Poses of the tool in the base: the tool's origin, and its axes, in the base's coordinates. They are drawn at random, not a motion.
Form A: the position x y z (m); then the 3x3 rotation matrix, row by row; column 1 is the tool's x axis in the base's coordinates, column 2 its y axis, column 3 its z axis. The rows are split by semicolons.
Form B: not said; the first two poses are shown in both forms.
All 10 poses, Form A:
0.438 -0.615 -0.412; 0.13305 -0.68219 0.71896; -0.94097 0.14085 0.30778; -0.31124 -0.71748 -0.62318
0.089 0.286 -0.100; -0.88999 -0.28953 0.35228; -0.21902 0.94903 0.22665; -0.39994 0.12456 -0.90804
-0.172 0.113 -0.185; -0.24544 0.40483 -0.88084; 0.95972 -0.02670 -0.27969; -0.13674 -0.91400 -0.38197
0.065 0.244 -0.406; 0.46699 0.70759 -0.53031; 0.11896 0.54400 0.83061; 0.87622 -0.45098 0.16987
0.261 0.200 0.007; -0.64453 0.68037 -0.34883; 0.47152 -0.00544 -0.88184; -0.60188 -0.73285 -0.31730
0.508 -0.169 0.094; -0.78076 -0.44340 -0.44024; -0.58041 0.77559 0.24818; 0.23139 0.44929 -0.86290
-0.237 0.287 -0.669; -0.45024 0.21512 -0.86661; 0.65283 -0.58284 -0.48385; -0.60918 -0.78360 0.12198
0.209 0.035 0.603; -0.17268 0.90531 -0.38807; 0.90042 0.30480 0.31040; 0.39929 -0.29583 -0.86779
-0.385 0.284 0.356; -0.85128 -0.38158 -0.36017; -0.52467 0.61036 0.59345; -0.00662 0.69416 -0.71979
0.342 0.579 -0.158; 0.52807 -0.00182 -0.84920; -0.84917 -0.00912 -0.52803; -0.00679 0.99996 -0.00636
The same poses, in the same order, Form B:
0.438 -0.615 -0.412 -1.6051 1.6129 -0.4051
0.089 0.286 -0.100 -0.3683 2.7138 0.2544
-0.172 0.113 -0.185 -1.4357 -1.6842 1.2559
0.065 0.244 -0.406 -0.9524 -1.0453 -0.4374
0.261 0.200 0.007 1.2240 2.0789 -1.7158
0.508 -0.169 0.094 0.7816 -2.6103 -0.5325
-0.237 0.287 -0.669 -1.4448 -1.2409 2.1099
0.209 0.035 0.603 -1.5993 -2.0772 -0.0129
-0.385 0.284 0.356 0.7514 -2.6377 -1.0675
0.342 0.579 -0.158 1.4313 -0.7891 -0.7937

